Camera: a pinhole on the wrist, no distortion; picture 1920 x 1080 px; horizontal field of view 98.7 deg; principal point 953.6 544.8 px. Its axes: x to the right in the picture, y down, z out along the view. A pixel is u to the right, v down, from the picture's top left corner.
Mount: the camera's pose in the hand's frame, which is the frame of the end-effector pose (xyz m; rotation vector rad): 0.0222 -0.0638 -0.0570 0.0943 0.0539 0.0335
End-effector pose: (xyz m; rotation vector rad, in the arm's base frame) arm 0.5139 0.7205 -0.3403 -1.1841 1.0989 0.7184
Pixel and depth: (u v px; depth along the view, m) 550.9 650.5 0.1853
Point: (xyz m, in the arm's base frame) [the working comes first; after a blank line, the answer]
In the camera's frame: -0.0905 0.0238 0.1853

0.5864 0.8388 -0.2638
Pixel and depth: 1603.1 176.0 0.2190
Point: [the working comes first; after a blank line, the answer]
In the camera's frame: 0.1726 -0.0980 0.2190

0.7830 0.7895 -0.4738
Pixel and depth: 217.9 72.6 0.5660
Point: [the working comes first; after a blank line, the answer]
In the camera's frame: -0.5052 -0.3242 0.5660

0.9162 1.1232 0.2347
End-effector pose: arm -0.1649 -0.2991 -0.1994 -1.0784 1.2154 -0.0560
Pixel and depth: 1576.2 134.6 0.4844
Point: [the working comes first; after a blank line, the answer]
In the camera's frame: 0.3659 -0.2411 0.4844

0.4664 -0.4706 -0.2931
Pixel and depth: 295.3 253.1 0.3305
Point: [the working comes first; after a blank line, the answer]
In the camera's frame: -0.2640 -0.1170 0.3305

0.0644 -0.1205 0.0963
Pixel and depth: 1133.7 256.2 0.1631
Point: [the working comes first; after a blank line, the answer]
In the camera's frame: 0.0356 -0.0571 0.1631

0.0043 -0.3471 -0.1614
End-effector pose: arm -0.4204 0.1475 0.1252 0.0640 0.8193 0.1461
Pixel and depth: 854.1 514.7 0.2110
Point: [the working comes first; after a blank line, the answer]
In the camera's frame: -0.0255 -0.0077 0.2110

-0.2926 0.0578 0.2130
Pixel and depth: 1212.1 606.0 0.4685
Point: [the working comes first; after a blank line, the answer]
In the camera's frame: 0.1469 0.0348 0.4685

0.0131 0.1105 0.2531
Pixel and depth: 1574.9 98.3 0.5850
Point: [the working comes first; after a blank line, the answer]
In the camera's frame: 0.4409 -0.3169 0.5850

0.3081 -0.1875 0.0344
